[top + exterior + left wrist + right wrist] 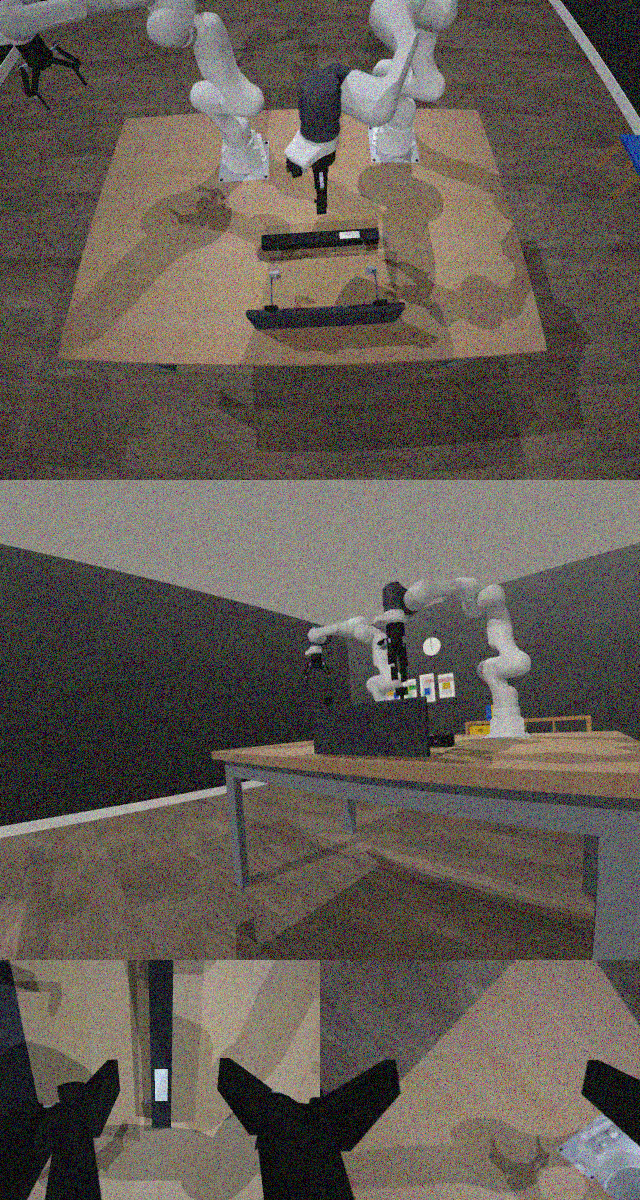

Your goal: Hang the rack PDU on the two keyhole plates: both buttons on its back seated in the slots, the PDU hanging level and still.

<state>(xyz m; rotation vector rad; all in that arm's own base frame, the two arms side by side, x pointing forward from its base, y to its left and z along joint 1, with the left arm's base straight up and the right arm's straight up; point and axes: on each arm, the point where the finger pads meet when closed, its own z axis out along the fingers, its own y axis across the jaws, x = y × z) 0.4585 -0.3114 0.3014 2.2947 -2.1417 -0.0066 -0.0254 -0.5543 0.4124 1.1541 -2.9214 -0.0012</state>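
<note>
My left gripper is now 270 mm above the rack PDU, 20 mm to the left of it and 10 mm short of it. From my left hand the other things lie so: dark upright panel (290 mm ahead, 220 mm below, 30 mm to the right).
</note>
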